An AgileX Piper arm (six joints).
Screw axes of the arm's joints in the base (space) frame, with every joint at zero. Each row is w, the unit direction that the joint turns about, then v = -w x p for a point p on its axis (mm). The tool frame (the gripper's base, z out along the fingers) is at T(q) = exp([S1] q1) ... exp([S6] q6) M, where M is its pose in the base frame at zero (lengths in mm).
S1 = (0, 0, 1, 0, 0, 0)
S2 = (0, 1, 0, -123, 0, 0)
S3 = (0, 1, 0, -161.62, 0, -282.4)
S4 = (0.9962, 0, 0.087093, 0, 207.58, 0)
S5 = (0, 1, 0, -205.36, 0, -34.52)
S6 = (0.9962, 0, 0.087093, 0, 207.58, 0)
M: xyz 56.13 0 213.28 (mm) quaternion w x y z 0.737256 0 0.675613 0
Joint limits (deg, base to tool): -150..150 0..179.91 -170..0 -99.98..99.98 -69.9..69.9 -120..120
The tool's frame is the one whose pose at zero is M.
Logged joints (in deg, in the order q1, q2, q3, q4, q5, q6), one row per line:
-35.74 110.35 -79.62 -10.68 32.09 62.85
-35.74 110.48 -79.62 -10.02 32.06 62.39
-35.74 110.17 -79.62 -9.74 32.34 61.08
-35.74 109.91 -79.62 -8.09 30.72 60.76
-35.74 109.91 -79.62 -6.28 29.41 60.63
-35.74 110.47 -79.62 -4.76 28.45 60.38
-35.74 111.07 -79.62 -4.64 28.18 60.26
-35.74 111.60 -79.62 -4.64 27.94 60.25
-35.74 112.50 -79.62 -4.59 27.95 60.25
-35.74 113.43 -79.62 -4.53 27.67 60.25
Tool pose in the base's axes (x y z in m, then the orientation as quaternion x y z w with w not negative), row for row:
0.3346 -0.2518 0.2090 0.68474 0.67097 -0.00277 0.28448
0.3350 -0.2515 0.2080 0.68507 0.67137 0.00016 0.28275
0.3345 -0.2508 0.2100 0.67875 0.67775 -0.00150 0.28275
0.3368 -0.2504 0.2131 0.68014 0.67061 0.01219 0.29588
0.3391 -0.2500 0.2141 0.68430 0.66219 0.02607 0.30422
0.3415 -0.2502 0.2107 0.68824 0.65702 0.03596 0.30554
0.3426 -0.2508 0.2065 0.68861 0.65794 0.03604 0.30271
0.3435 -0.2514 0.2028 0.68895 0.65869 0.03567 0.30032
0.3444 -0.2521 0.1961 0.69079 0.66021 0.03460 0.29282
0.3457 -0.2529 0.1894 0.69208 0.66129 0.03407 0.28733
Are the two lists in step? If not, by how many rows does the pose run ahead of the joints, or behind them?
They are in step.
